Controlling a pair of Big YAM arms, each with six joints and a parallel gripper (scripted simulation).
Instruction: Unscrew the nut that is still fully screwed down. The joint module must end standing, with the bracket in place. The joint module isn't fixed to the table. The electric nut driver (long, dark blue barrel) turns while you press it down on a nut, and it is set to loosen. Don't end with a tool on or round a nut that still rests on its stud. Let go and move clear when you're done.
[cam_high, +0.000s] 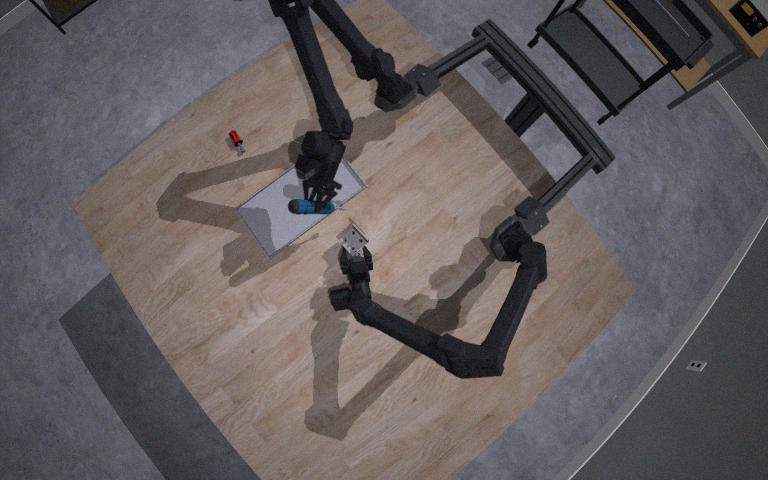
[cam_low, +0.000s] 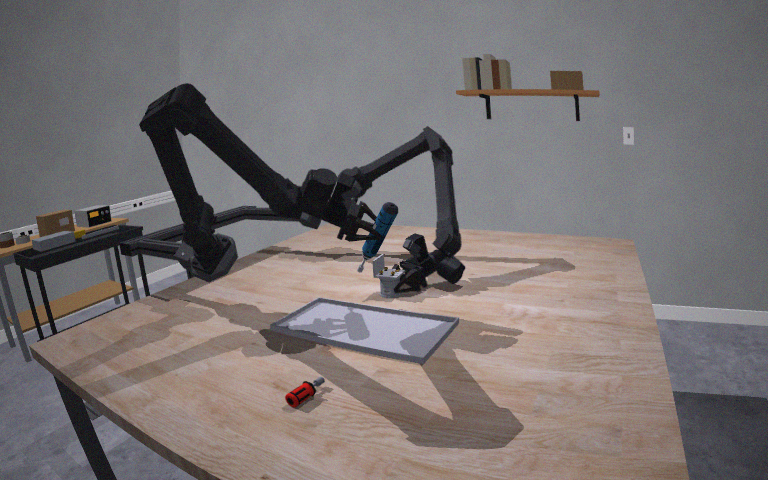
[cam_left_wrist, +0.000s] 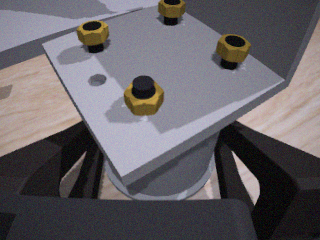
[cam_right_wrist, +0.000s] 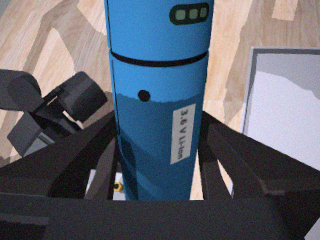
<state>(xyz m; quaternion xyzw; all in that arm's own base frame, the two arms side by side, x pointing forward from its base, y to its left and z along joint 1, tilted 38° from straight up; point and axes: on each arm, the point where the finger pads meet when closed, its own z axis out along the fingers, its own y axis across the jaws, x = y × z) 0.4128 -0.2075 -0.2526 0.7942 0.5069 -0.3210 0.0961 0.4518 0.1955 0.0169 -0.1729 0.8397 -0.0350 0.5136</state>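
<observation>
Now: the joint module 1 cm above my left hand. Round my left hand: driver tip 10 cm to the right, 9 cm above, 3 cm behind; grey bracket plate 5 cm above; nut 5 cm above, 2 cm to the left, 1 cm ahead.
</observation>
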